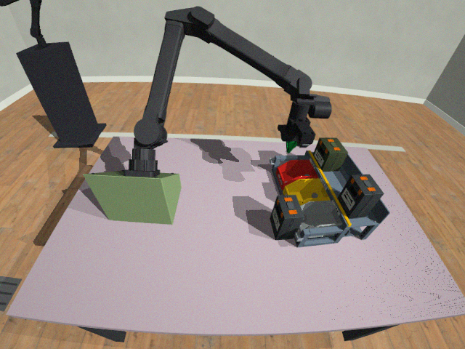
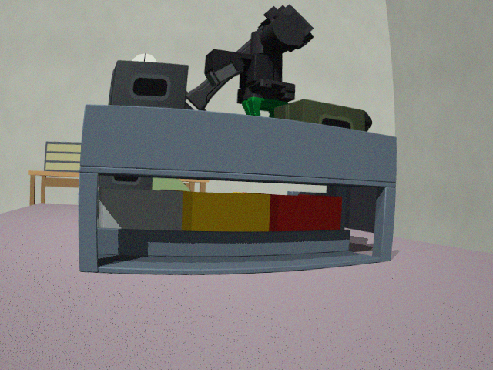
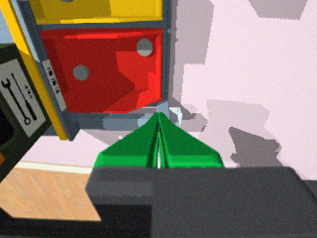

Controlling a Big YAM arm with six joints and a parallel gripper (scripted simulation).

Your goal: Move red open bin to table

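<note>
My gripper is now 130 mm above the red open bin and 80 mm short of it. The rest, counted from my hand: grey bin 220 mm to the right, 130 mm below, 90 mm ahead; yellow bin 130 mm below, 110 mm to the right, 90 mm ahead.
</note>
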